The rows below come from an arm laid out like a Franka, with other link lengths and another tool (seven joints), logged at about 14 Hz.
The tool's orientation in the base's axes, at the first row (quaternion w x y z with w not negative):
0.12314 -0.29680 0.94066 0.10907
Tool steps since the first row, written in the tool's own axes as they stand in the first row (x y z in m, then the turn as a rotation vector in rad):
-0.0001 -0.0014 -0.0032 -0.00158 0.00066 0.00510
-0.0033 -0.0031 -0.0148 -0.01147 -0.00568 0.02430
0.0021 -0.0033 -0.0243 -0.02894 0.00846 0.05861
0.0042 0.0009 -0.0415 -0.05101 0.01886 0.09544
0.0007 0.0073 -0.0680 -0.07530 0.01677 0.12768
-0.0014 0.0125 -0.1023 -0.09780 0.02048 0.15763
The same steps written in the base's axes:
0.0004 -0.0020 0.0029 0.00172 0.00279 -0.00427
0.0020 -0.0048 0.0146 0.01648 0.00831 -0.02034
-0.0038 -0.0105 0.0219 0.02780 0.03846 -0.04574
-0.0108 -0.0131 0.0381 0.04537 0.06876 -0.07266
-0.0162 -0.0135 0.0651 0.07125 0.08897 -0.09623
-0.0233 -0.0177 0.0988 0.09193 0.11223 -0.11740

